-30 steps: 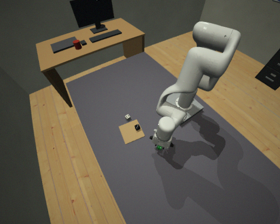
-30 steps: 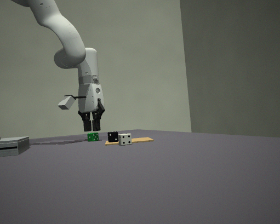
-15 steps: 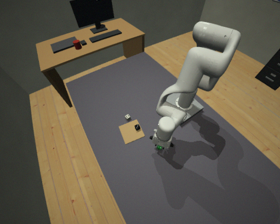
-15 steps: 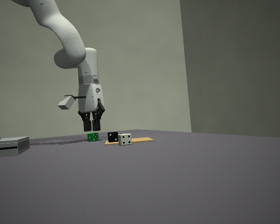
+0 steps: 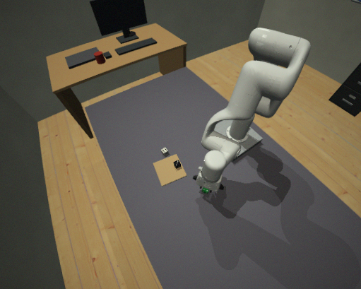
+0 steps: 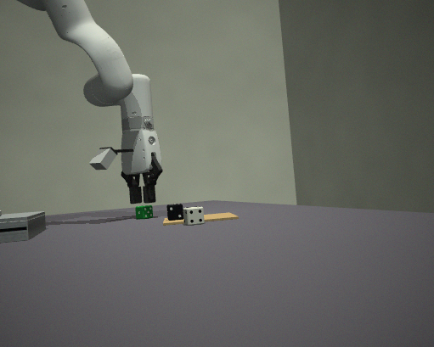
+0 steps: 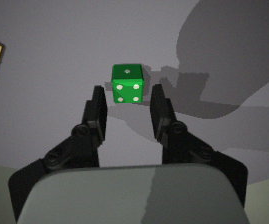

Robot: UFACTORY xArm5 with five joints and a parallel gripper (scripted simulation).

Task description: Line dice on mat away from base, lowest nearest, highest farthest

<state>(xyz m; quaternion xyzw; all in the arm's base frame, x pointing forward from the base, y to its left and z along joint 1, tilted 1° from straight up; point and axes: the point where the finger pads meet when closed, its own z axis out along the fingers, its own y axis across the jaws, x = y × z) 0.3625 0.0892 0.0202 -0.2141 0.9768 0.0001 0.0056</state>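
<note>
Right now the green die is 40 mm below my hand. From my hand the other things lie so: tan mat (60 mm ahead, 210 mm to the right, 50 mm below); black die (10 mm ahead, 190 mm to the right, 40 mm below); white die (10 mm ahead, 300 mm to the right, 40 mm below).
</note>
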